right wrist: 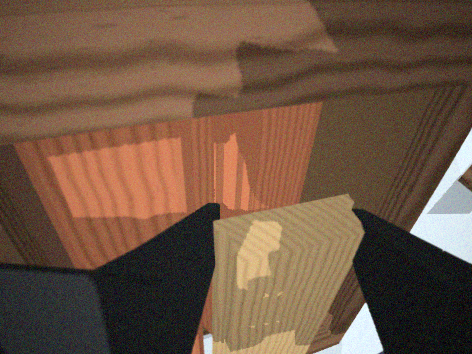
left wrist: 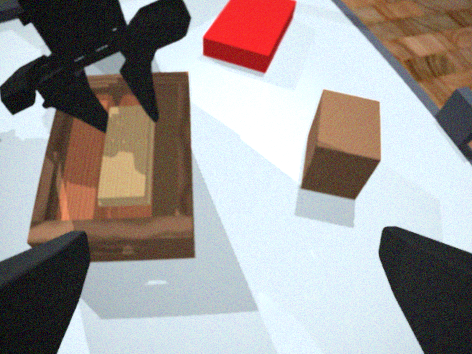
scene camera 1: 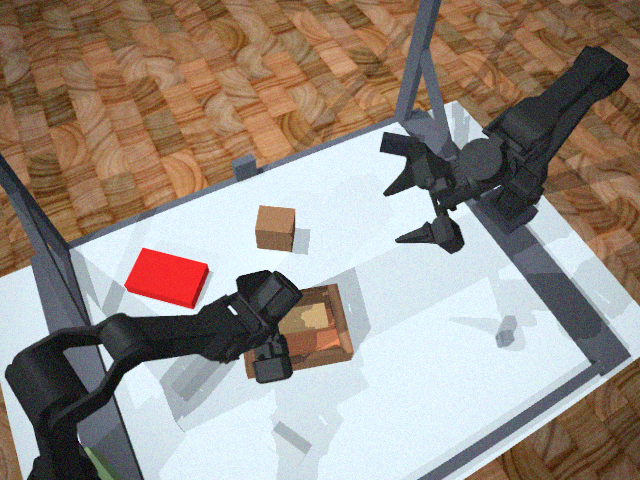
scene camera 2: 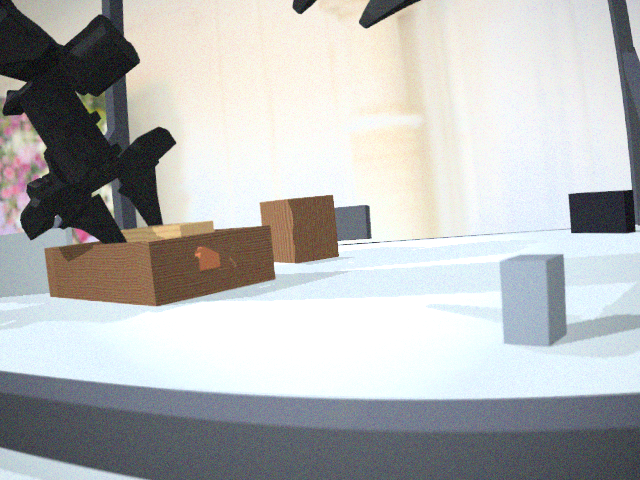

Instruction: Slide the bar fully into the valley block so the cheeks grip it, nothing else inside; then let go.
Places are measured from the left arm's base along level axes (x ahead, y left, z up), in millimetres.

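Where they show: left gripper, between the fingertips: (left wrist: 236, 245) (scene camera 1: 389, 217) (scene camera 2: 331, 19); right gripper, between the fingertips: (right wrist: 283, 218) (left wrist: 136, 127); left arm's base, origin of its link: (scene camera 1: 508, 205).
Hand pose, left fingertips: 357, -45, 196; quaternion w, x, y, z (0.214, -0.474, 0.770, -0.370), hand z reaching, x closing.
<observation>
Each offset is from my left fingertips to the top centre of the thing, as dx, dy, dz. "pt": to the spot under its first point.
The pale wooden bar {+183, +2, -171} (scene camera 1: 305, 316) (scene camera 2: 191, 227) (left wrist: 125, 170) (right wrist: 285, 280) lies lengthwise inside the brown box-like block {+199, +8, -181} (scene camera 1: 340, 315) (scene camera 2: 103, 273) (left wrist: 184, 125) (right wrist: 150, 65), its top slightly above the rim. An orange-red wooden part {pt +189, +48, -191} (scene camera 1: 310, 341) (scene camera 2: 207, 258) (left wrist: 82, 165) (right wrist: 115, 185) shows inside beside and beneath the bar. Whether the bar is seated between cheeks cannot be told. My right gripper (scene camera 2: 142, 231) (left wrist: 136, 127) (right wrist: 283, 218) is shut on the bar's end; its tips are hidden in scene camera 1. My left gripper (scene camera 1: 391, 217) (scene camera 2: 331, 18) (left wrist: 236, 245) is open and empty, high above the table.
A brown wooden cube {+106, -194, -157} (scene camera 1: 275, 227) (scene camera 2: 312, 229) (left wrist: 345, 135) stands behind the box. A red block {+344, -231, -202} (scene camera 1: 168, 279) (left wrist: 250, 30) lies at the back left in scene camera 1. A small grey block {-129, +257, -196} (scene camera 1: 505, 333) (scene camera 2: 532, 304) stands toward the right.
</observation>
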